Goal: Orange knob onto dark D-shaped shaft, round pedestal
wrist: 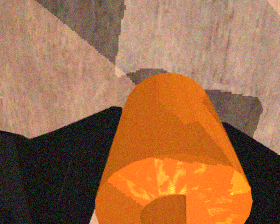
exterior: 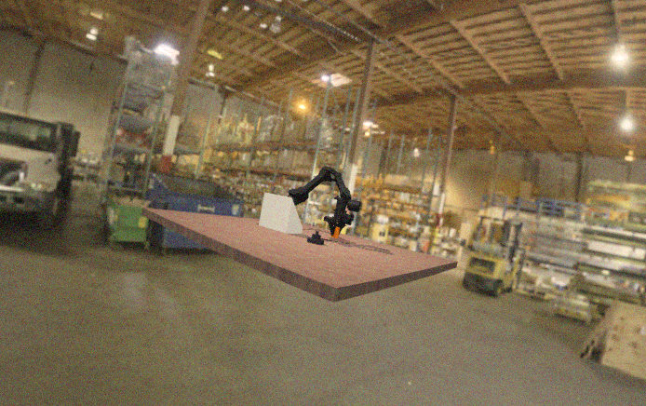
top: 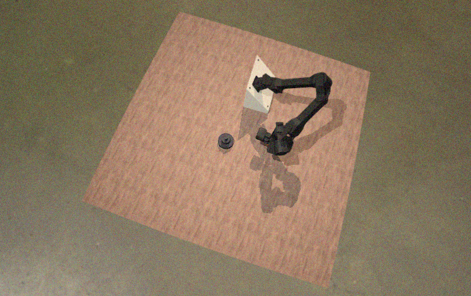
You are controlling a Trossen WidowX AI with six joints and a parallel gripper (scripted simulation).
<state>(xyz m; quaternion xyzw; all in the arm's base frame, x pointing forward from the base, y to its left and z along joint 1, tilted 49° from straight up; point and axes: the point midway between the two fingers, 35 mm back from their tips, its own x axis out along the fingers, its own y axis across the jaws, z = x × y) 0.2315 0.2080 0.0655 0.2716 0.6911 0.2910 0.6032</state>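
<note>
The dark D-shaped shaft is 70 mm ahead of my gripper tip and 230 mm to the right of it. The rest, counted from my gripper tip: orange knob 20 mm above.
</note>
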